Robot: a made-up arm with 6 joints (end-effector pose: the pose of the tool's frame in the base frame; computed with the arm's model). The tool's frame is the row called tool.
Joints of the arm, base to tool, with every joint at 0 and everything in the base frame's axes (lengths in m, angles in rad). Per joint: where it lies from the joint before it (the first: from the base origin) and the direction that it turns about. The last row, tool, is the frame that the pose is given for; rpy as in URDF.
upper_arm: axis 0 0 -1 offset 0.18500 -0.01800 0.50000
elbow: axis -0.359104 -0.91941 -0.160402 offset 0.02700 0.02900 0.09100
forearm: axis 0 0 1 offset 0.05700 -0.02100 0.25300
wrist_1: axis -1 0 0 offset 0.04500 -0.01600 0.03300
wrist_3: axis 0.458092 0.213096 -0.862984 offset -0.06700 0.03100 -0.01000
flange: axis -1 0 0 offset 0.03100 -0.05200 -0.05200
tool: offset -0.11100 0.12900 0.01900 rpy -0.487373 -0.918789 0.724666
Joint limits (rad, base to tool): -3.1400..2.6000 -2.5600..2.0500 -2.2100..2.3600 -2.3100..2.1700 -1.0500..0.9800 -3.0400..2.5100
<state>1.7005 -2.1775 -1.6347 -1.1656 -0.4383 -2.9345</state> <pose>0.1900 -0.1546 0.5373 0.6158 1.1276 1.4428</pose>
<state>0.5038 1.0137 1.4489 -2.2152 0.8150 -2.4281</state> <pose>-0.0405 0.0345 0.7913 1.5708 0.2670 -2.7000</pose>
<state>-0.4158 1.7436 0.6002 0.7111 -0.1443 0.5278</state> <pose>0.0416 -0.0651 0.5761 2.4920 1.5762 -0.5387</pose>
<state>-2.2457 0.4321 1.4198 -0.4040 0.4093 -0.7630</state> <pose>0.2604 -0.0962 0.9420 1.3498 1.0539 2.6062</pose>
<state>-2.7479 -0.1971 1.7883 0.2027 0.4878 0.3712</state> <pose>0.2008 0.0813 0.7816 -1.0285 -0.2581 -1.4307</pose>
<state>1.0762 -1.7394 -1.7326 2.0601 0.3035 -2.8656</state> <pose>0.4866 -0.3803 0.5454 -0.5686 0.3925 -1.6414</pose>
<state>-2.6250 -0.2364 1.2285 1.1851 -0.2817 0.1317</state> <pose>0.1280 0.1622 0.7416 -0.9097 0.7299 -0.8869</pose>
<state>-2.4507 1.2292 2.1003 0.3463 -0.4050 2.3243</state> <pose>0.0861 -0.1617 0.8709 -0.2366 1.2265 1.8047</pose>
